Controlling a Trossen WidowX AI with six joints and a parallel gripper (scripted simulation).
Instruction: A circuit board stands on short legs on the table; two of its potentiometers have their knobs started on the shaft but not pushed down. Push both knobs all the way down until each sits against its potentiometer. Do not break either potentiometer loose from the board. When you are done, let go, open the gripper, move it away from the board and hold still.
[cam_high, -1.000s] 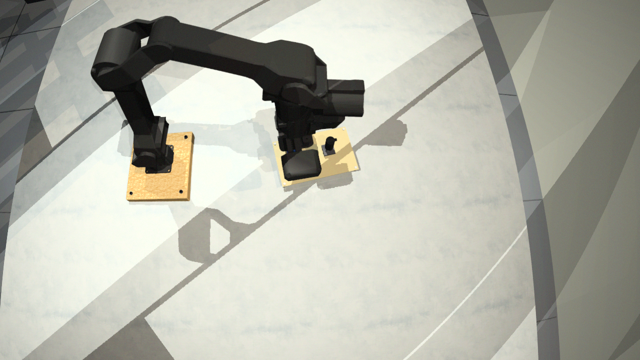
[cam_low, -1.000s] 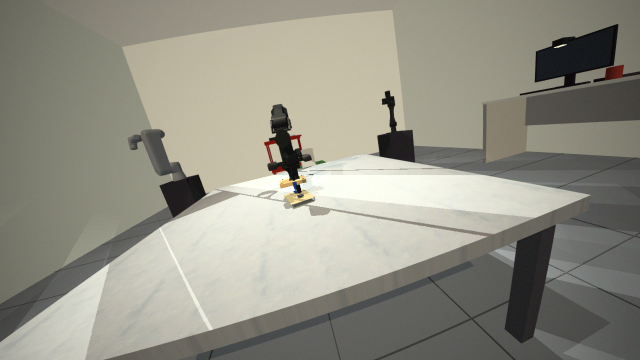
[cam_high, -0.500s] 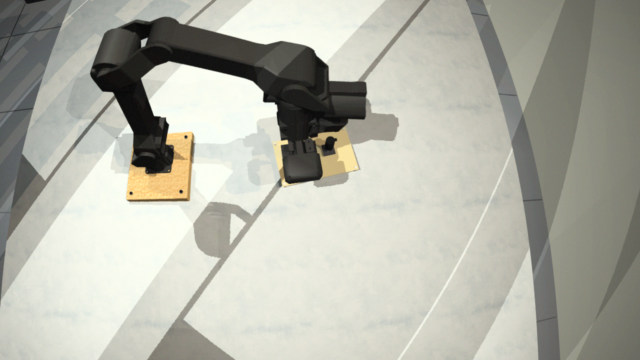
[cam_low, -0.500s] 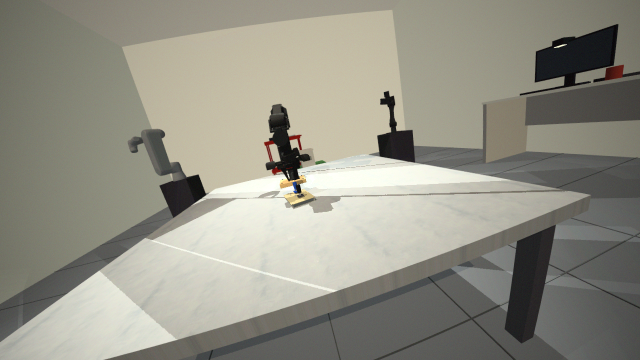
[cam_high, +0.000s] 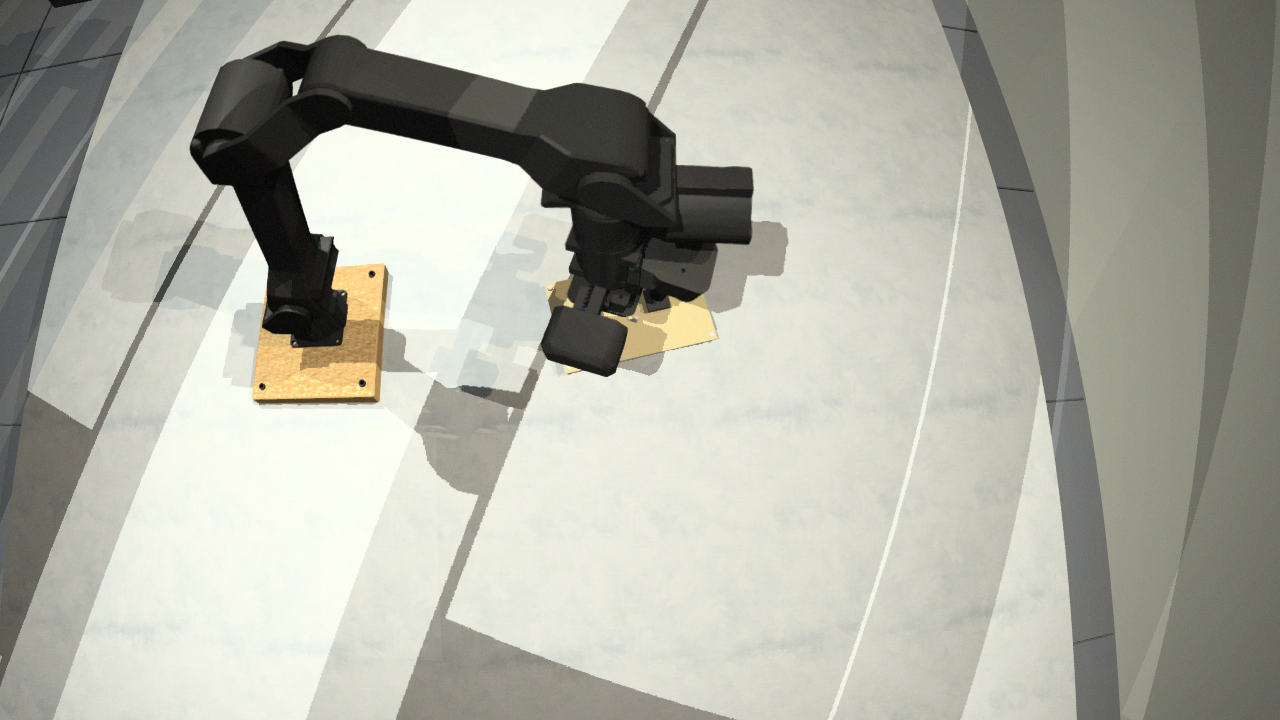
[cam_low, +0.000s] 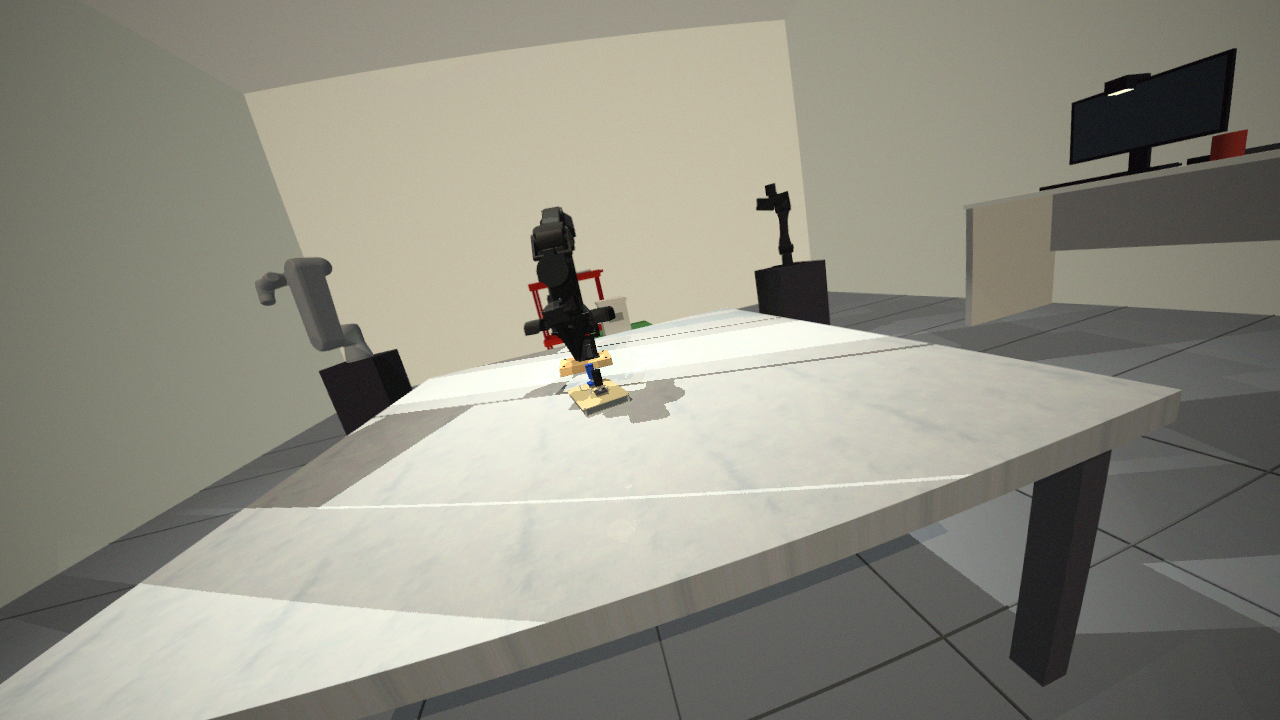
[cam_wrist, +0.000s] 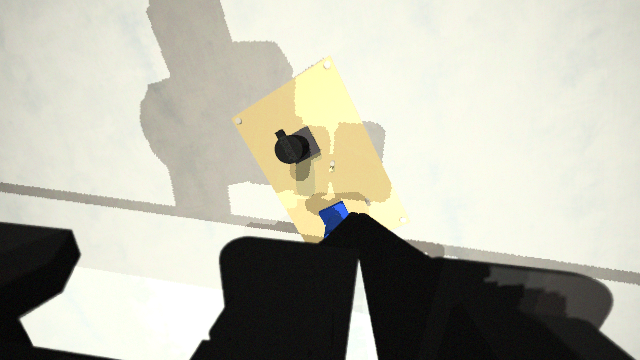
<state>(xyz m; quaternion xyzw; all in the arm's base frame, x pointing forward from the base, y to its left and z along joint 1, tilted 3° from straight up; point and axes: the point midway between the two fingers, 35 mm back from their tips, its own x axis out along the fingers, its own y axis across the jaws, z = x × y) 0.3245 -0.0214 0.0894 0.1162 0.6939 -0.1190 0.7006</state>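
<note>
Right now the blue knob is 4 cm below my gripper tip, 2 cm to the left of it and 2 cm behind it. From my gripper tip the other things lie so: dark knob: 5 cm ahead, 3 cm to the left, 3 cm below.
</note>
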